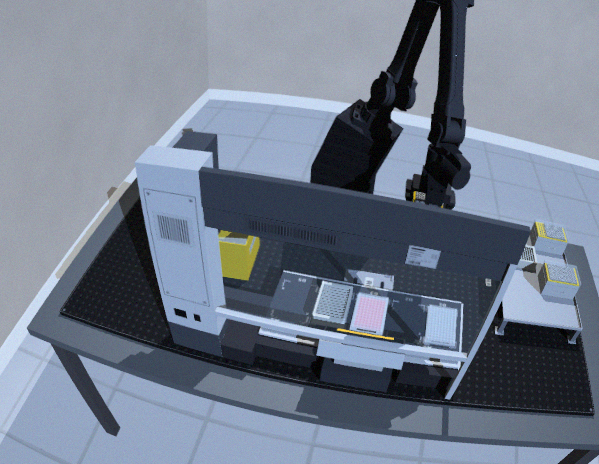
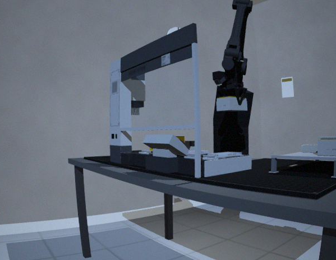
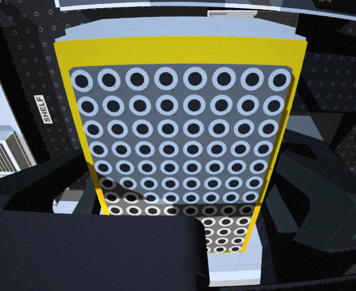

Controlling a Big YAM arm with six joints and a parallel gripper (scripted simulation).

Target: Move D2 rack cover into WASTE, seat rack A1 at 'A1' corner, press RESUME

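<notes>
Right now the pink plate is 22 cm below my hand, 17 cm ahead of it and 10 cm to the right of it. Also, from my hand: tip rack: 1 cm to the left, 1 cm ahead, 1 cm above; then reservoir W06: 22 cm below, 20 cm to the right, 17 cm ahead; then clear plate: 22 cm below, 17 cm ahead, 10 cm to the left.
</notes>
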